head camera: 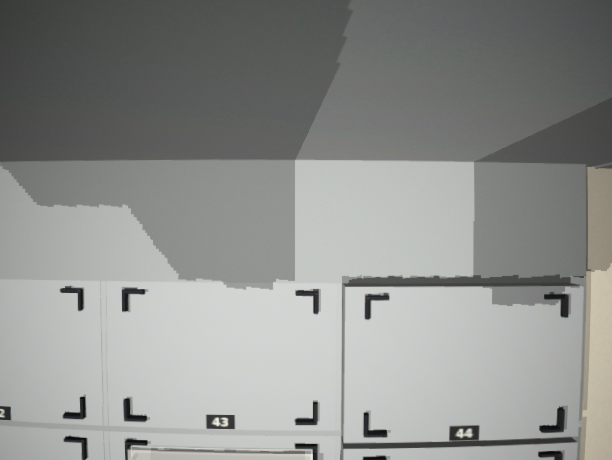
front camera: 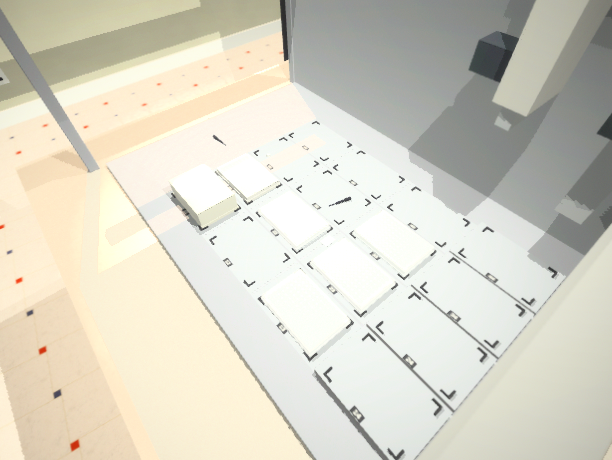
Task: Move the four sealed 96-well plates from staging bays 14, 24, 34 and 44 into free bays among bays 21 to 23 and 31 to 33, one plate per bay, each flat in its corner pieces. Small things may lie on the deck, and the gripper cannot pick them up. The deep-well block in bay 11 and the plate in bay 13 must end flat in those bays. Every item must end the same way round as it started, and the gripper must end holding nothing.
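Sealed white plates lie in bay 21, bay 22, bay 23 and bay 33; they look flat within the corner pieces. The far edge of the bay 33 plate shows in the head view. The deep-well block sits in bay 11 and the plate lies in bay 13; both look flat. Bays 14, 24, 34 and 44 hold no plate. The gripper's jaws show in neither view.
A dark pen-like tool lies in bay 32, and another lies beyond the far left end of the bays. The pale pipetting stage hangs at the upper right. Bay 43 holds no plate. A grey wall stands behind the deck.
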